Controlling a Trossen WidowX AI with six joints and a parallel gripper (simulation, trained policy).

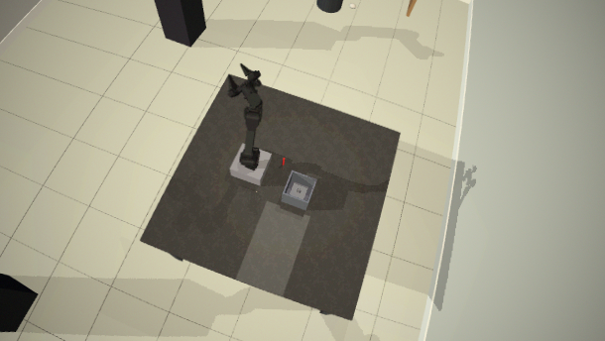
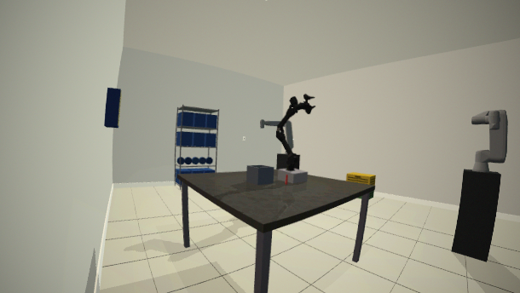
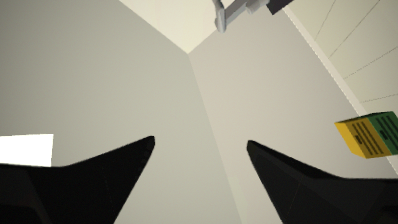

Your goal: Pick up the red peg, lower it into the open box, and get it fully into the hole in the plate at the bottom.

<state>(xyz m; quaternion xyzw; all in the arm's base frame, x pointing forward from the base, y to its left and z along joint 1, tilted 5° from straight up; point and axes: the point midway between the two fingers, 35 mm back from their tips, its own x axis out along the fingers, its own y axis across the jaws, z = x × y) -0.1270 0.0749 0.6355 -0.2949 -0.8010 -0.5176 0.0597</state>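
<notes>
Right now the red peg is 70 cm below my gripper tip, 30 cm ahead of it and 2 cm to the right of it. Also, from my gripper tip: plate: 69 cm below, 47 cm ahead, 17 cm to the right.
</notes>
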